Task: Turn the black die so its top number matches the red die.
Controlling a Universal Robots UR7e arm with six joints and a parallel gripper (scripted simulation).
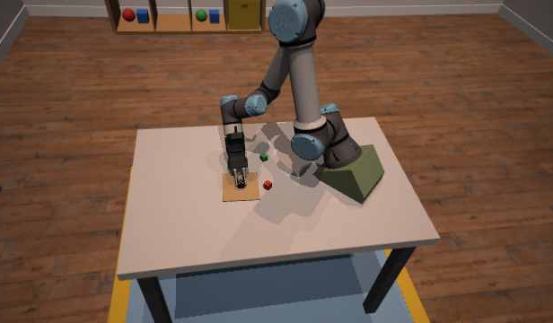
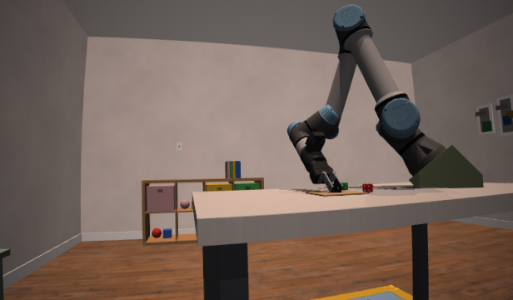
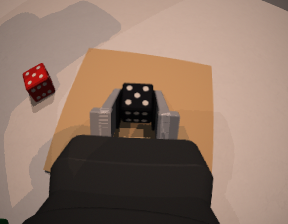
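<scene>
My hand is 10 mm to the right of the black die and 10 mm above it. The rest, counted from my hand: red die: 90 mm behind, 50 mm to the left, 10 mm below; then green die: 140 mm behind, 90 mm to the right, 10 mm below; then tan mat: 10 mm to the left, 20 mm below.
</scene>
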